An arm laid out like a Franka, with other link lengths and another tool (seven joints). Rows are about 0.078 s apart.
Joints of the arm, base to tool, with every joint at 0 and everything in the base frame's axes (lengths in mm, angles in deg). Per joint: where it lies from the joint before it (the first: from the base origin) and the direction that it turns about. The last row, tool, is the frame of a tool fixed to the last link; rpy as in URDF.
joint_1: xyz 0 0 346.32 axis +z
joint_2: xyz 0 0 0 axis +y
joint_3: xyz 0 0 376.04 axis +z
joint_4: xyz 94.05 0 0 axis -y
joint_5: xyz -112.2 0 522.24 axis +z
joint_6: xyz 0 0 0 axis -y
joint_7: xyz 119.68 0 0 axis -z
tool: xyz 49 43 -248.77 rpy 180 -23.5 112.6
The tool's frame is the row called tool.
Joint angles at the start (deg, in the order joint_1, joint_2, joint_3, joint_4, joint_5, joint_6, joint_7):
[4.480 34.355 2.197 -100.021 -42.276 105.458 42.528]
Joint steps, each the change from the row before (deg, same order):
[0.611 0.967 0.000 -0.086 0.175 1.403 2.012]
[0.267 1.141 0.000 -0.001 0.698 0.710 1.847]
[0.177 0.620 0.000 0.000 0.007 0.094 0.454]
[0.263 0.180 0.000 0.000 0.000 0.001 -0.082]
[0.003 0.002 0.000 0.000 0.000 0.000 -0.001]
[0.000 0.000 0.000 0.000 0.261 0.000 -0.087]
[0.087 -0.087 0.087 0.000 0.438 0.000 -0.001]
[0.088 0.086 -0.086 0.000 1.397 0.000 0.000]
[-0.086 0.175 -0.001 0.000 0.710 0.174 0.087]
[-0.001 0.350 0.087 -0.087 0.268 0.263 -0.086]
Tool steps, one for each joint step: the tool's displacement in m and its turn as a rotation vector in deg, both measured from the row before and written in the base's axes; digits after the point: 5 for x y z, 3 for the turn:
[0.00105 0.01186 -0.01382 0.349 -1.233 -0.304]
[-0.00360 0.00571 -0.01635 0.356 -0.490 -1.252]
[-0.00294 0.00217 -0.00861 -0.107 0.258 -0.116]
[-0.00106 0.00373 -0.00261 0.002 0.232 0.323]
[-0.00001 0.00004 -0.00003 0.000 0.003 0.004]
[-0.00054 0.00062 -0.00042 0.195 0.084 -0.129]
[-0.00032 0.00353 0.00054 0.355 -0.034 -0.165]
[-0.00308 0.00292 -0.00306 0.875 0.231 -1.007]
[-0.00157 0.00072 -0.00338 0.531 0.071 -0.603]
[-0.00248 0.00251 -0.00616 0.354 0.331 0.041]

